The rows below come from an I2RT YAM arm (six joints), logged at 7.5 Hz.
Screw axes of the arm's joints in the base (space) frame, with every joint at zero. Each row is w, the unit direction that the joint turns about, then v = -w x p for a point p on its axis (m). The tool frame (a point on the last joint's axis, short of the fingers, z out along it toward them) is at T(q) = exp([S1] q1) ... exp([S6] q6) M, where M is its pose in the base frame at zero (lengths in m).
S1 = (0, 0, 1, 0, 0, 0)
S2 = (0, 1, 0, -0.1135, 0, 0.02)
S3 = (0, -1, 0, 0.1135, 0, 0.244)
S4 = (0, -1, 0, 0.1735, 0, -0.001)
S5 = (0, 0, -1, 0, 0.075, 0)
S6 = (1, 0, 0, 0, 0.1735, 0)
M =
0 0 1 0.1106
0 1 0 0
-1 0 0 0.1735
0 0 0 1
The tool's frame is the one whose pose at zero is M.
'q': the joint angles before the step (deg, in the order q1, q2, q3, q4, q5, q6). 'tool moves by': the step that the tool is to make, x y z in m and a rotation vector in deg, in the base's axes. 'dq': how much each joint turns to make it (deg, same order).
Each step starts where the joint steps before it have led.
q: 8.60, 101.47, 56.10, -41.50, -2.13, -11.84
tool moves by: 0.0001, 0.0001, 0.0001, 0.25, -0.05, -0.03
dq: -0.01, -0.02, 0.00, 0.07, -0.24, 0.03
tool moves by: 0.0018, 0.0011, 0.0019, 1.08, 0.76, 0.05
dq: 0.02, 0.37, 0.98, -1.19, -1.18, 0.03
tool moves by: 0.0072, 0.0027, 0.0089, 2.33, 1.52, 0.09
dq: 0.00, 0.93, 3.48, -3.70, -2.53, 0.01
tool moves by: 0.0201, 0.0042, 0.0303, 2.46, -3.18, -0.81
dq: -0.01, -0.02, 7.42, -3.82, -1.91, 0.92
